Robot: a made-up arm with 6 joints.
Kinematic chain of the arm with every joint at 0, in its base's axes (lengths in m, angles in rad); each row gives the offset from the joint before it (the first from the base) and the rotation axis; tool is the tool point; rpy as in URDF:
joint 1: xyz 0 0 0.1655 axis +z
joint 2: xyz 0 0 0 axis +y
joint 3: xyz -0.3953 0 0.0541 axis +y
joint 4: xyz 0.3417 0 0.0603 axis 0.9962 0 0.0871
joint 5: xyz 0 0 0 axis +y
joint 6: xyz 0.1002 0 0.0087 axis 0.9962 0 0.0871
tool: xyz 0 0 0 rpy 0 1.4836 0
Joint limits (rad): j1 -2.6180..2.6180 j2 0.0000..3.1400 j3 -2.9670..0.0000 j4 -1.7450..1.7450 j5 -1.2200..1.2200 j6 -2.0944..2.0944
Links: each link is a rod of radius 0.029 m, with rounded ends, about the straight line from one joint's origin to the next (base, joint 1, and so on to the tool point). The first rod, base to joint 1, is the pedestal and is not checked.
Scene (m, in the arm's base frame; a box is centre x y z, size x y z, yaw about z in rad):
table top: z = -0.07
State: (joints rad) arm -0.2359 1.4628 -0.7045 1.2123 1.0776 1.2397
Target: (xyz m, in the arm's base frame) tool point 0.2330 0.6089 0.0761
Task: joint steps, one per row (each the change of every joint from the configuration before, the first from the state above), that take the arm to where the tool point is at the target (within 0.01 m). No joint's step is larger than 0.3 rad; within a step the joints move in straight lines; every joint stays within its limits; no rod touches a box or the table.
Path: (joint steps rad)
1: 0.2659 0.2057 -0.1787 0.0412 -0.0512 0.0000
2: 0.2658 0.2058 -0.1788 0.0412 -0.0511 0.0000
3: 0.2659 0.2057 -0.1787 0.0412 -0.0512 0.0000
4: 0.2658 0.2058 -0.1787 0.0412 -0.0511 0.0000
5: 0.2659 0.2057 -0.1787 0.0412 -0.0512 0.0000

